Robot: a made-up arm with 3 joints. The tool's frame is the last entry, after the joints. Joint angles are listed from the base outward. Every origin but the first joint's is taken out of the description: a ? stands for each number. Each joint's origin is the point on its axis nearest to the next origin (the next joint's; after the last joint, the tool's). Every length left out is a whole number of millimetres.
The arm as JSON. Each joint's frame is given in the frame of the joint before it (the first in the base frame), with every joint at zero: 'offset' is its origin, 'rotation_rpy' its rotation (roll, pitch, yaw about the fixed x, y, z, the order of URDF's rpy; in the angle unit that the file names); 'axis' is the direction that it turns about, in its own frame. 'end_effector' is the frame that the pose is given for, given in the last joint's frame.
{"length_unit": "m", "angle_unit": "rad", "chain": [
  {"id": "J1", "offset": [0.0, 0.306, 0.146], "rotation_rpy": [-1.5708, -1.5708, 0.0], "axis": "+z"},
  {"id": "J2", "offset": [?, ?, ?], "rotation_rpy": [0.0, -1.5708, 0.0], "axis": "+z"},
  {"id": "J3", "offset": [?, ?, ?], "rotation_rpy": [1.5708, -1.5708, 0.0], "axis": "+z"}
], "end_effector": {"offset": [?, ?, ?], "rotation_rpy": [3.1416, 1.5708, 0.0]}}
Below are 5 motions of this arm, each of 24 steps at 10 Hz.
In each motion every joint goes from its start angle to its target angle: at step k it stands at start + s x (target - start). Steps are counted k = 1, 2, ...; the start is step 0. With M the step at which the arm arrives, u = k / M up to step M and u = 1 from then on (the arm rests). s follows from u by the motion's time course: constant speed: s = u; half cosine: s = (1 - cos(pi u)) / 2; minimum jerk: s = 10 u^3 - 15 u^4 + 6 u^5.
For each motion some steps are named. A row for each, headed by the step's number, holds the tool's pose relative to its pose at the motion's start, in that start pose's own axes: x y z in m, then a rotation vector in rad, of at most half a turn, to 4 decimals.
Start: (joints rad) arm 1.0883 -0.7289 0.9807
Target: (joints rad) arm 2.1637 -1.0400 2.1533
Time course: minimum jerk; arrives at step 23
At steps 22, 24:
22: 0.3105 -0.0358 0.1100 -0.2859 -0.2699 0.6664
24: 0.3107 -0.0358 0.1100 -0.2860 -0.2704 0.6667

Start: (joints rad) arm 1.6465 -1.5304 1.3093
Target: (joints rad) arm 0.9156 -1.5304 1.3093
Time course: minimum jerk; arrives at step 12
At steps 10, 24:
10: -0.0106 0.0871 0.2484 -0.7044 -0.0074 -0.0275
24: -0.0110 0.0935 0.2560 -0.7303 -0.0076 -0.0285

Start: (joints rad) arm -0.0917 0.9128 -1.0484
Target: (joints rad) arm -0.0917 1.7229 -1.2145
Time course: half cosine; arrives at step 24
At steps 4, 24:
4: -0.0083 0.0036 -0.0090 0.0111 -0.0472 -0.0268
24: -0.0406 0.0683 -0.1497 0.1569 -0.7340 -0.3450

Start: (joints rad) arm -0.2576 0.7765 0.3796
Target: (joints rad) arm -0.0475 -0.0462 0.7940
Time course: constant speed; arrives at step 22
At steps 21, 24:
21: 0.3135 0.0519 0.2040 -0.4508 -0.2697 0.7666
24: 0.3248 0.0614 0.2125 -0.4665 -0.2884 0.8019

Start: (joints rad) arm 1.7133 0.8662 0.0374
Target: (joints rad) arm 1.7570 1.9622 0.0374
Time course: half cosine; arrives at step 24
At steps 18, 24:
18: -0.2894 0.2455 0.0267 -0.0376 0.0440 -0.9344
24: -0.3104 0.3096 0.0305 -0.0454 0.0481 -1.0948

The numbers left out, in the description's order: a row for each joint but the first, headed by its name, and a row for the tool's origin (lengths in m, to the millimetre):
J2: 0.027 -0.092 0.0
J3: -0.036 -0.1 0.0
tool: 0.071 0.371 0.0

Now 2 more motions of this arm.
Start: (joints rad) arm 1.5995 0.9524 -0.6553
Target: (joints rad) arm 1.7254 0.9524 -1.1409
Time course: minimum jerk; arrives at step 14
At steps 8, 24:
8: -0.0141 0.0385 -0.0767 0.2421 0.0319 -0.0335
24: -0.0236 0.0707 -0.1175 0.3828 0.0457 -0.0574

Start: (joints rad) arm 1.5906 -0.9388 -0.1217
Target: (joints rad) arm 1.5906 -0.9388 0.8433
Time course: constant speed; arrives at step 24
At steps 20, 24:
20: 0.0000 0.0625 0.2890 -0.8042 0.0000 0.0000
24: 0.0000 0.1014 0.3356 -0.9650 0.0000 0.0000

